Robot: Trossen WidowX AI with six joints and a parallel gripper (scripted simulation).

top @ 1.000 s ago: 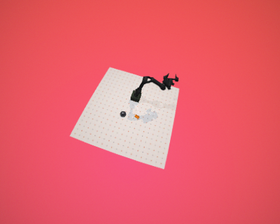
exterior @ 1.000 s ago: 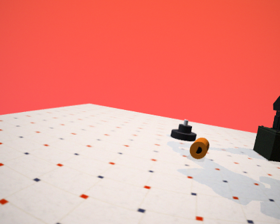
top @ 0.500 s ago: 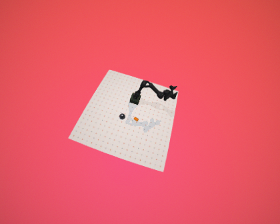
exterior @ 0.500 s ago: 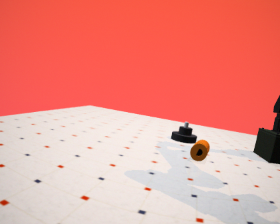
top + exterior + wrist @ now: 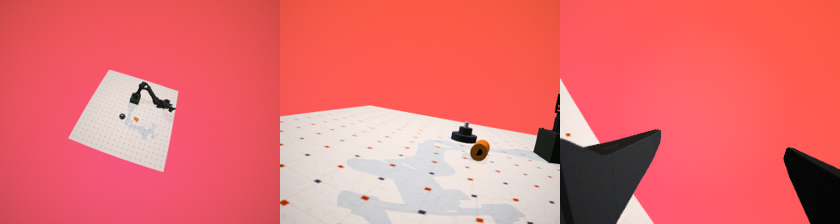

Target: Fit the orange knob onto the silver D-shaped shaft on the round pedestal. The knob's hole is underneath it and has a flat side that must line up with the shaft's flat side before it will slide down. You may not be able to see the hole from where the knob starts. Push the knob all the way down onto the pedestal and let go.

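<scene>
My gripper tip is now 19 cm short of the orange knob, 42 cm to the left of it and 30 cm above it. Round my gripper tip: black round pedestal 21 cm ahead, 61 cm to the right, 29 cm below.
</scene>
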